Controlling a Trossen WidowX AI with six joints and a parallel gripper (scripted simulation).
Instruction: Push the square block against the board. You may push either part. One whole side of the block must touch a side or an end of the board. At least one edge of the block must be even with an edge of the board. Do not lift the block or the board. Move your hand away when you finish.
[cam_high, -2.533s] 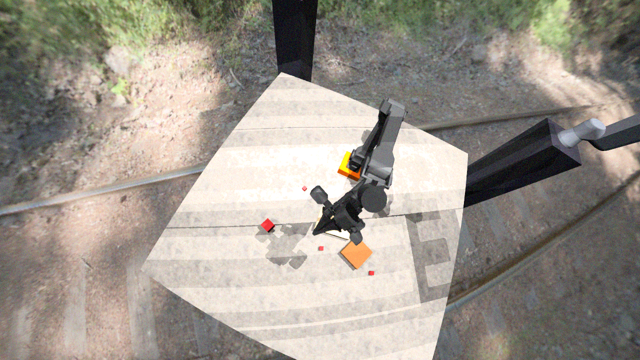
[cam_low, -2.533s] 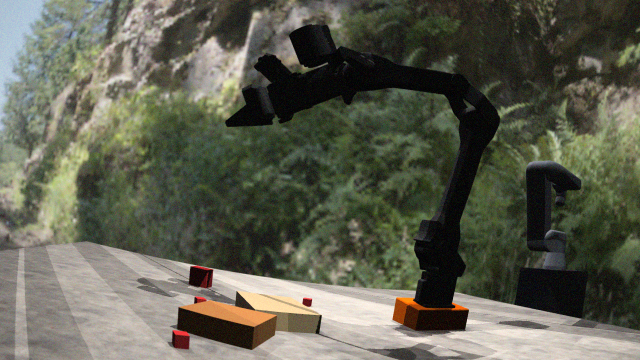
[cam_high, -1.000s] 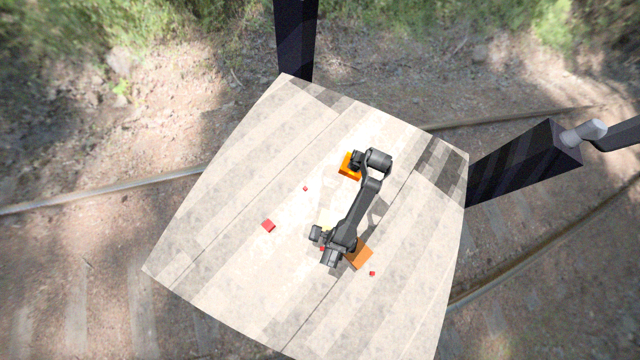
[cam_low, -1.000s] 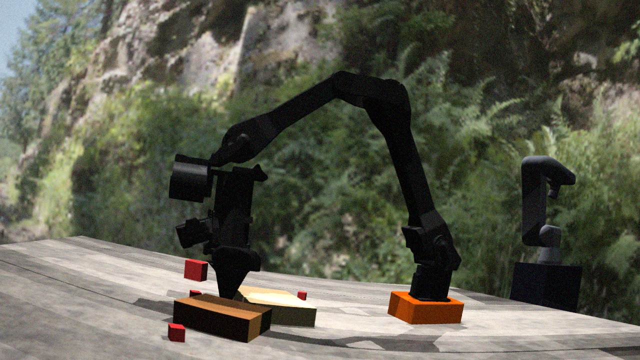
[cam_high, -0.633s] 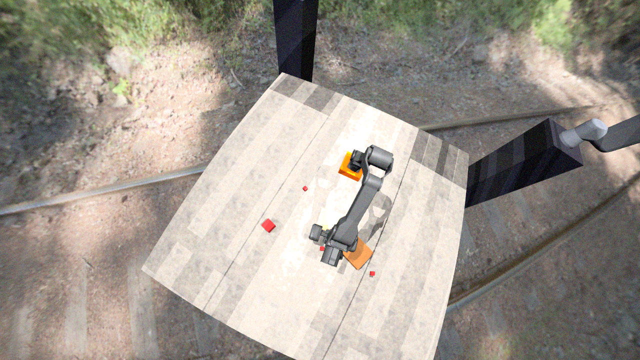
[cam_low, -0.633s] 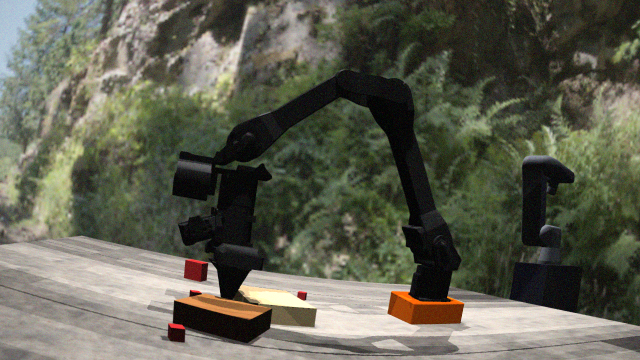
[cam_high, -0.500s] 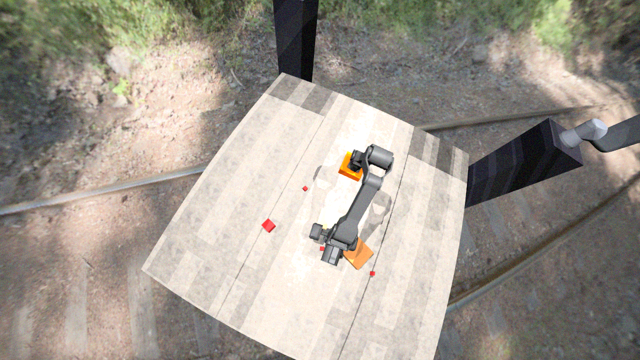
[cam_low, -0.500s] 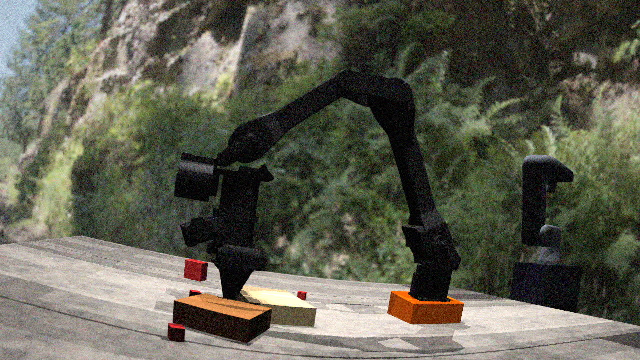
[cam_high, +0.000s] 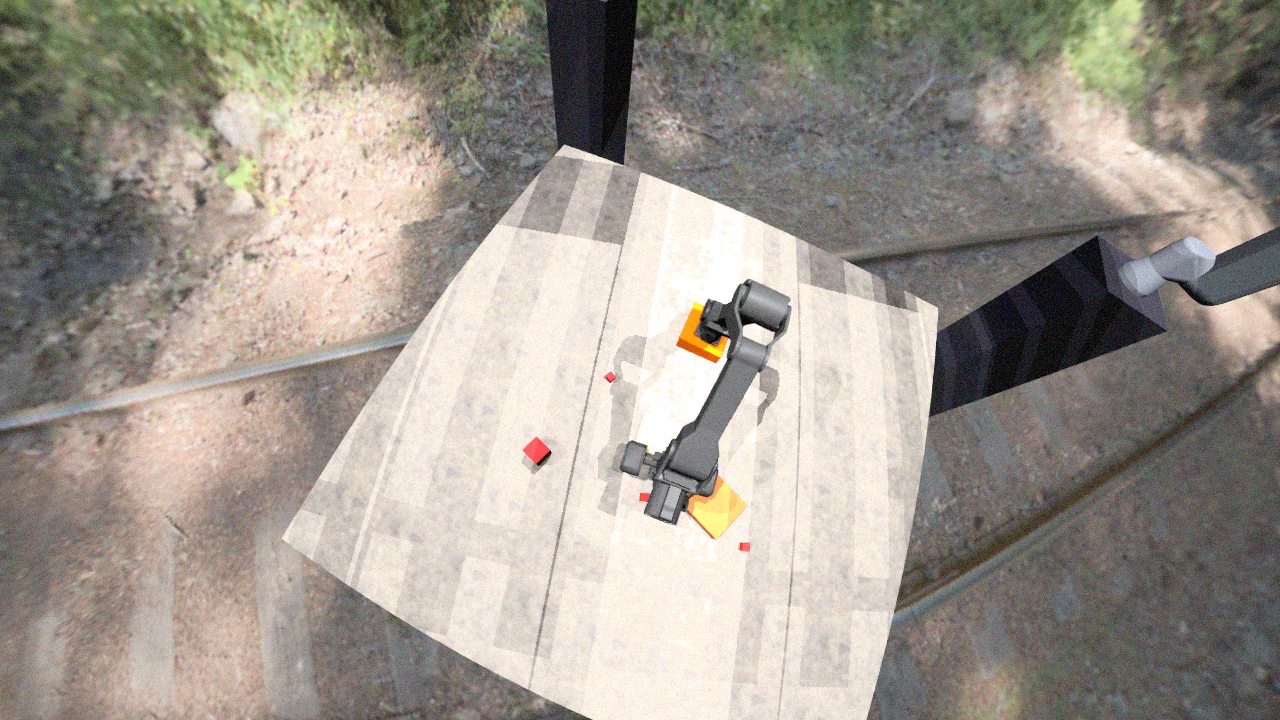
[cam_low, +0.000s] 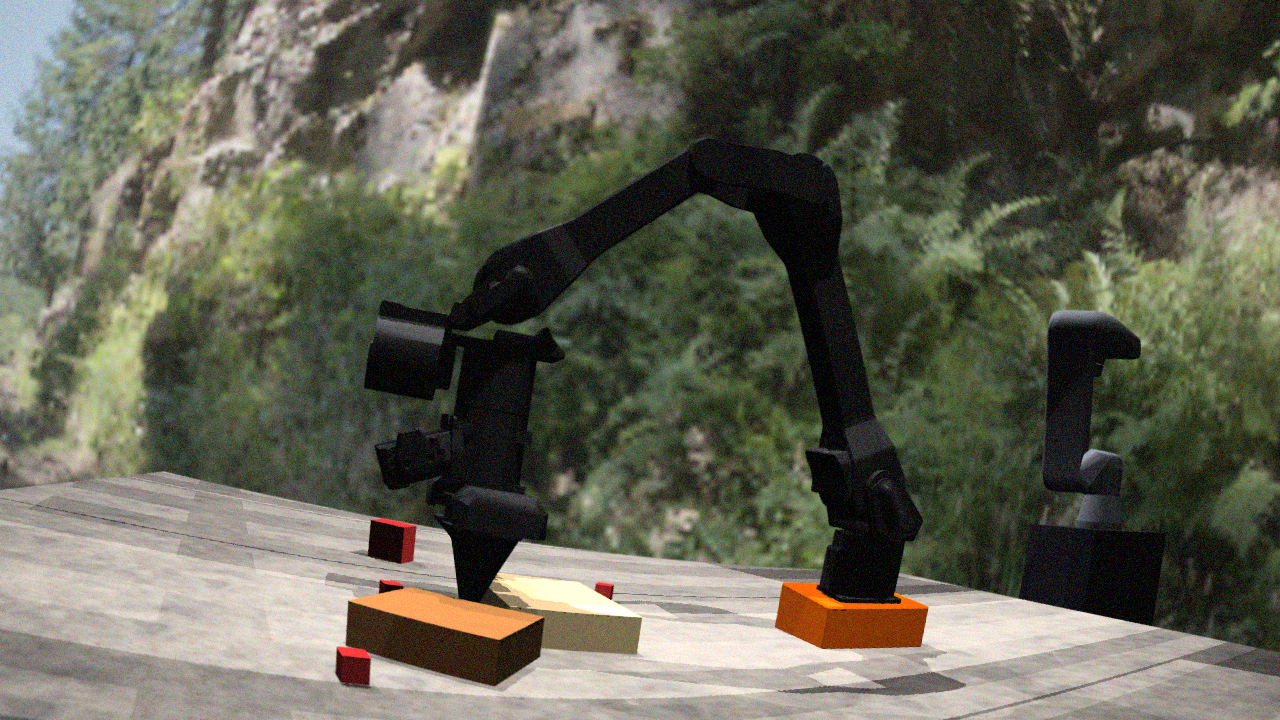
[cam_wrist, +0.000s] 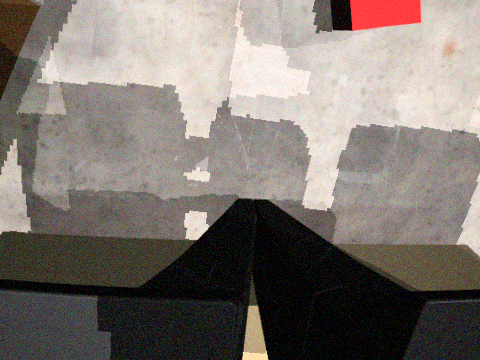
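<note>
The board lies 6 cm behind my gripper tip, 1 cm to the right of it and 1 cm above it. From my gripper tip the other things lie so: orange square block 13 cm to the left, 1 cm ahead, 1 cm above; then red cube 26 cm to the right, 9 cm ahead, 1 cm above.
</note>
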